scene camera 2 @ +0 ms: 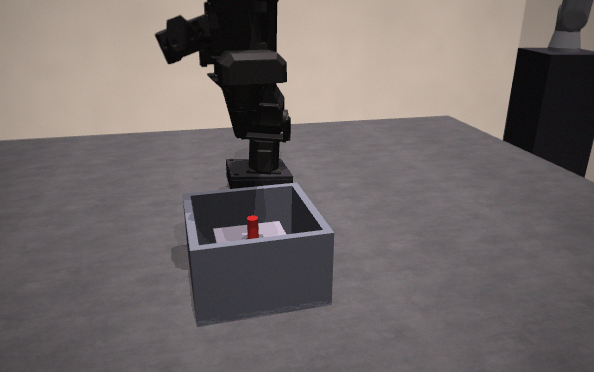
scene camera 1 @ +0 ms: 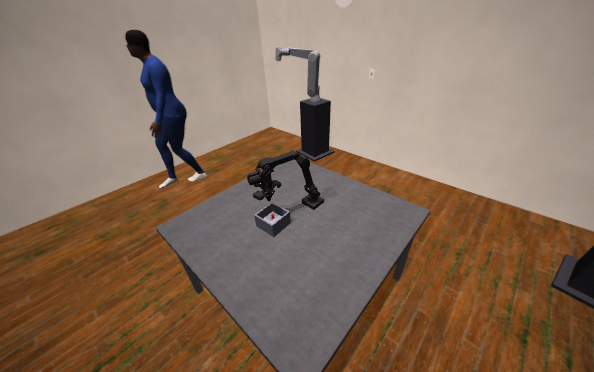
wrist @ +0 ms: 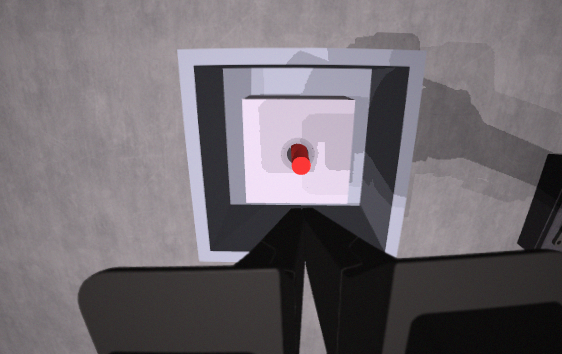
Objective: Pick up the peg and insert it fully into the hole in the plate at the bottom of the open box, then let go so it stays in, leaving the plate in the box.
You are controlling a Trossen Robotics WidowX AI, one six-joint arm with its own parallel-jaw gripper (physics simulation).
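Seen in the pictures: gripper, fingertip midpoint: (scene camera 2: 240, 137) (scene camera 1: 268, 201) (wrist: 301, 219); arm's base at its link origin: (scene camera 2: 263, 168) (scene camera 1: 312, 200).
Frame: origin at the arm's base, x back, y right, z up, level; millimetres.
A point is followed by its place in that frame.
The red peg (scene camera 1: 273, 216) @(x -329, y 7, z 41 mm) (scene camera 2: 253, 228) @(x -336, y 14, z 43 mm) (wrist: 301, 165) @(x -329, y 15, z 54 mm) stands roughly upright in the hole of the pale plate (scene camera 2: 227, 234) @(x -314, y 48, z 24 mm) (wrist: 270, 185) @(x -348, y -17, z 24 mm), with a length of it sticking up above the plate. A dark gap shows at the left of the peg in the wrist view. How deep its lower end sits is hidden. The plate lies at the bottom of the open grey box (scene camera 1: 273, 228) @(x -387, y -79, z 39 mm) (scene camera 2: 262, 280) @(x -410, y 3, z 15 mm) (wrist: 188, 150) @(x -411, y 13, z 64 mm). My gripper (scene camera 1: 270, 199) @(x -336, y 25, z 160 mm) (wrist: 301, 219) @(x -336, y 25, z 160 mm) is shut and empty, with its fingertips together. It is above the box and apart from the peg.
The box stands on the grey table (scene camera 1: 320, 270) @(x -337, y -436, z -34 mm) (scene camera 2: 425, 250) @(x -273, y -234, z -34 mm), in front of my arm's base (scene camera 1: 313, 201) @(x -16, y -24, z 12 mm) (scene camera 2: 259, 175) @(x -40, y 8, z 1 mm). Its walls rise around the plate and peg. Beyond the table are a person in blue (scene camera 1: 165, 95) and another arm on a black pedestal (scene camera 1: 315, 127).
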